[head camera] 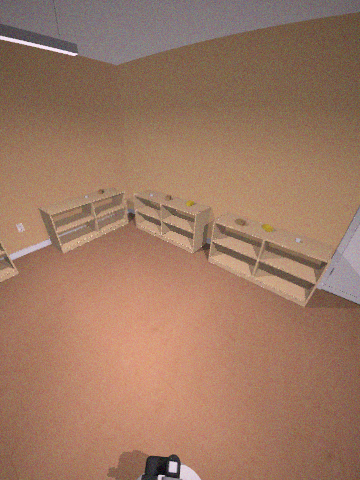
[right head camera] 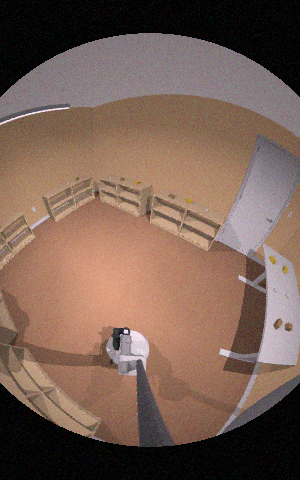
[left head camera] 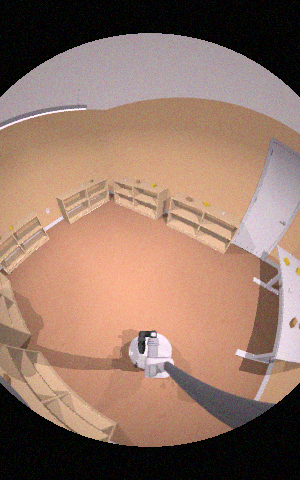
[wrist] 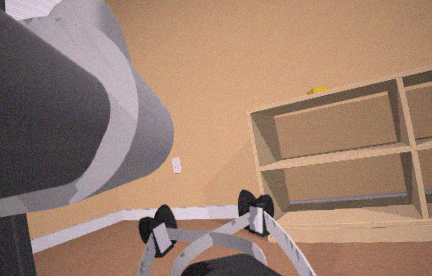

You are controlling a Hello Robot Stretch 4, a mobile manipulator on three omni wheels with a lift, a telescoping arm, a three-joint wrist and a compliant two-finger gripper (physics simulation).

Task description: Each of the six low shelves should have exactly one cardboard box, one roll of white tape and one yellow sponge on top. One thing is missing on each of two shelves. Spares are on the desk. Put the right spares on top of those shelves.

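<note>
My gripper [wrist: 206, 213] is open and empty in the wrist view. In the head camera view, the right shelf [head camera: 283, 235] bears a cardboard box [head camera: 240, 222], a yellow sponge [head camera: 268, 228] and white tape [head camera: 298, 240]. The middle shelf [head camera: 178, 201] bears tape [head camera: 151, 195], a box [head camera: 168, 198] and a sponge [head camera: 190, 203]. The left shelf [head camera: 70, 203] bears tape [head camera: 86, 197] and a box [head camera: 101, 191]; no sponge shows on it. The desk [right head camera: 280, 348] holds two sponges [right head camera: 272, 260] [right head camera: 285, 269], two small tapes [right head camera: 274, 290] [right head camera: 287, 295] and two boxes [right head camera: 278, 324] [right head camera: 288, 327].
A sponge [wrist: 318, 90] lies on a shelf in the wrist view. A fourth shelf with a sponge [left head camera: 11, 227] stands at the left edge of the left head view. More shelves stand at lower left, their tops largely hidden. A door [right head camera: 260, 195] stands between the right shelf and the desk.
</note>
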